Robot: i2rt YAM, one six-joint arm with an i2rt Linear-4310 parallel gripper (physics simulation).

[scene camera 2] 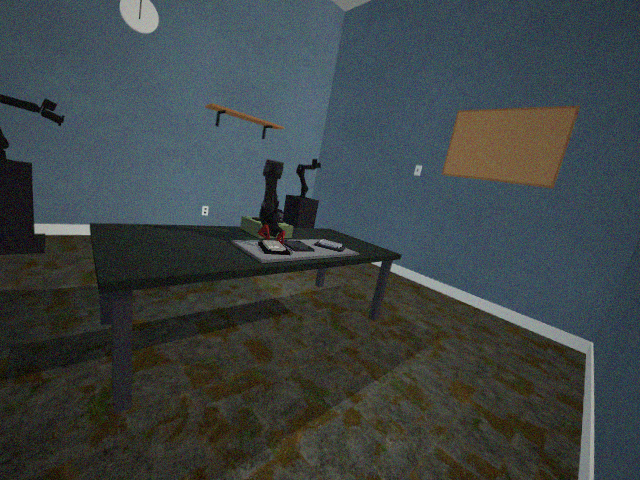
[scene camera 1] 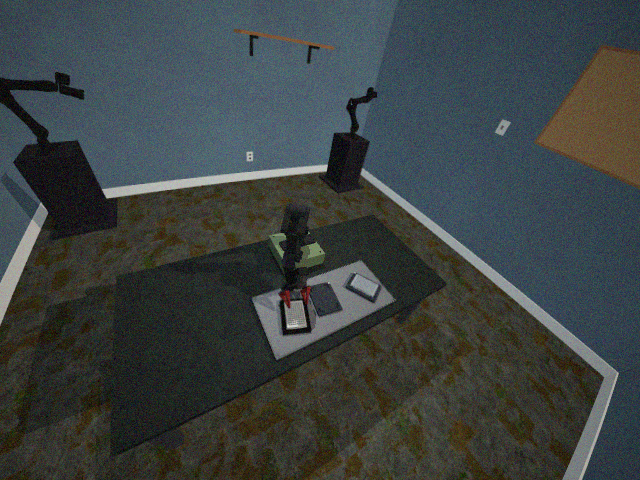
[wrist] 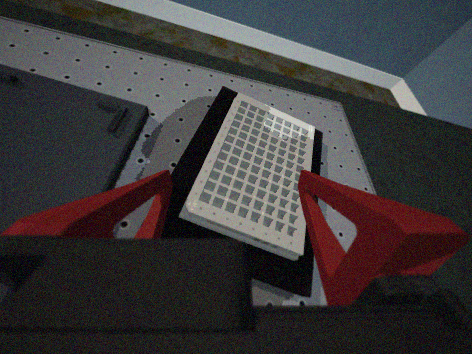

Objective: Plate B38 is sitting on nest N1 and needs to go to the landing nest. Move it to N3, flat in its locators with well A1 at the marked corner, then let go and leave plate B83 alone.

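Note:
A white well plate (scene camera 1: 296, 316) (scene camera 2: 272, 245) (wrist: 255, 170) rests on a black nest (scene camera 1: 296, 332) (wrist: 200, 145) at the left of the grey board. My gripper (scene camera 1: 296, 304) (scene camera 2: 275, 241) (wrist: 235, 177) is open over its near part, one red finger on each side. In the wrist view the right fingertip appears close to the plate's edge; the left stands over bare nest. A dark nest (scene camera 1: 326, 299) (scene camera 2: 299, 245) (wrist: 65, 130) without a plate lies in the middle. A second pale plate (scene camera 1: 364, 285) (scene camera 2: 329, 244) sits on the right nest (scene camera 1: 371, 298). Plate labels, nest labels and the corner mark are unreadable.
The perforated grey board (scene camera 1: 273, 341) (wrist: 110, 60) lies on the dark table (scene camera 1: 170, 351) (scene camera 2: 155, 258). A green box (scene camera 1: 313, 259) (scene camera 2: 251, 226) stands by the arm behind the board. Two other arms stand on pedestals away from the table.

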